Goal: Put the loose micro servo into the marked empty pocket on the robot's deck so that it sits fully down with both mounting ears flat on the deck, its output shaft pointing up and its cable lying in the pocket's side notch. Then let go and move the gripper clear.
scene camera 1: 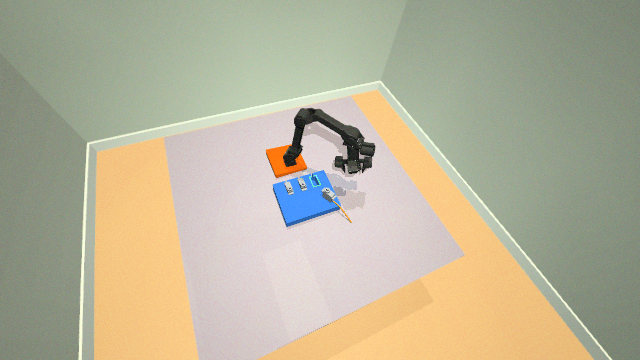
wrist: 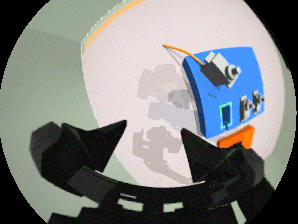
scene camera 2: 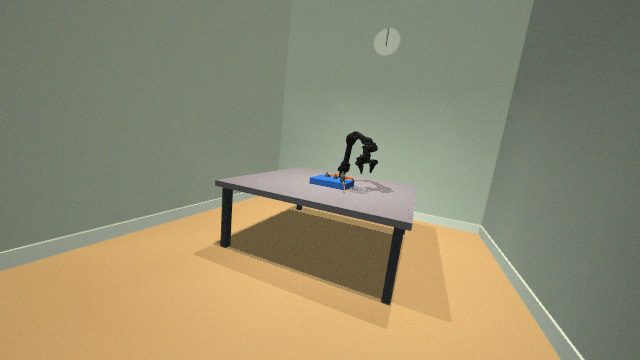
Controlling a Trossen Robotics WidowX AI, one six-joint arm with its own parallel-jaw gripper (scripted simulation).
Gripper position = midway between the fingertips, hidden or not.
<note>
The gripper (wrist: 154, 126) is open, holding nothing. Also in view: a grey micro servo (wrist: 219, 72) and a blue deck (scene camera 1: 302, 205).
The blue deck also shows in the wrist view (wrist: 208, 98).
</note>
